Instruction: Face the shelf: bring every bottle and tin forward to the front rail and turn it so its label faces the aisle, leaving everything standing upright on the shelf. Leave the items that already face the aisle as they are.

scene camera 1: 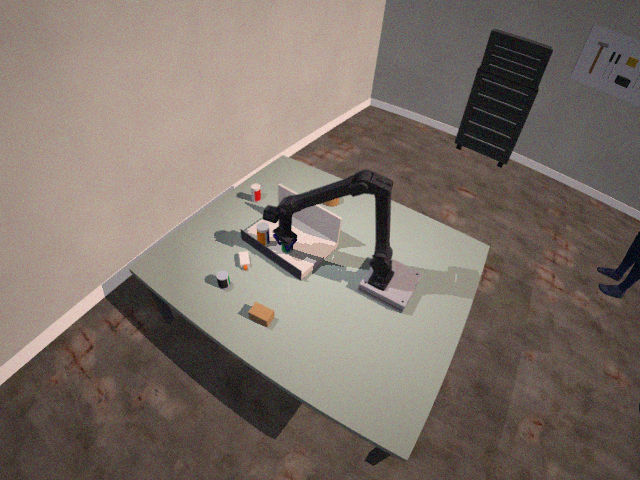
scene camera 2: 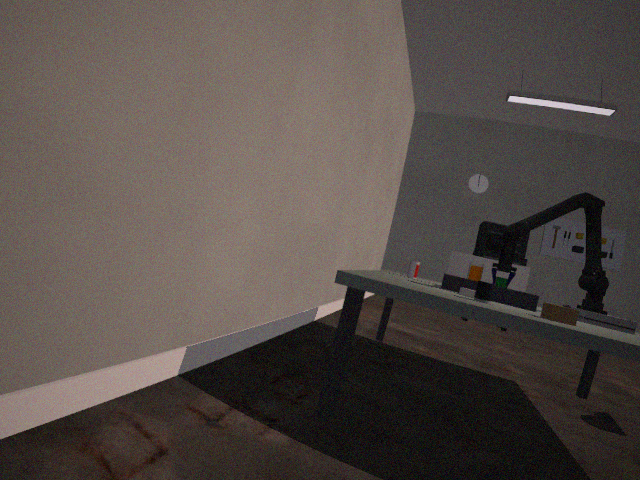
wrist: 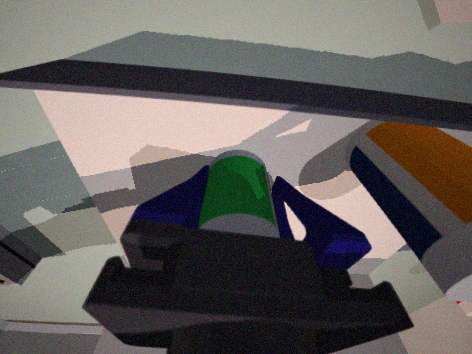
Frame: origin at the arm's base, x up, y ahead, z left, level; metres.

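Where they show: gripper, fingertip midpoint: (scene camera 1: 284,248) (wrist: 241,177); arm's base, origin of the base link: (scene camera 1: 380,278) (scene camera 2: 591,311).
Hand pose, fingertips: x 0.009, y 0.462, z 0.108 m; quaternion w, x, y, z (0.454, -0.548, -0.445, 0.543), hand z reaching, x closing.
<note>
Each offset is from my fingertips to the centre of the thing. "*": to the spot under its first point.
A green tin or bottle {dx +0.011, dy -0.004, dz -0.017 m} (scene camera 1: 285,248) (scene camera 2: 500,282) (wrist: 236,192) with grey ends is on the shelf, behind its dark front rail {dx -0.034, dy +0.052, dz +0.053 m} (scene camera 1: 273,254) (scene camera 2: 516,298) (wrist: 250,91). Its green side shows in the wrist view. My gripper (scene camera 1: 285,245) (scene camera 2: 502,279) (wrist: 241,177) is shut on it, with a blue finger on each side. Whether its base touches the shelf floor is hidden. An orange bottle {dx +0.030, dy +0.119, dz +0.013 m} (scene camera 1: 263,235) (scene camera 2: 476,272) (wrist: 430,162) stands upright close behind the rail at the left end in scene camera 1, apart from the fingers; it also has a navy patch.
A red and white tin {dx -0.014, dy +0.401, dz -0.261 m} (scene camera 1: 256,193) (scene camera 2: 414,269) stands beyond the shelf. A white item with an orange end {dx -0.048, dy +0.130, dz +0.148 m} (scene camera 1: 244,259), a black tin {dx -0.027, dy +0.121, dz +0.306 m} (scene camera 1: 222,280) and a brown block {dx -0.037, dy -0.126, dz +0.340 m} (scene camera 1: 261,314) (scene camera 2: 559,313) are before the rail. The shelf's upright panel {* dx +0.050, dy -0.083, dz -0.210 m} (scene camera 1: 323,223) is behind; an orange object {dx -0.037, dy +0.042, dz -0.510 m} (scene camera 1: 332,202) lies past it.
</note>
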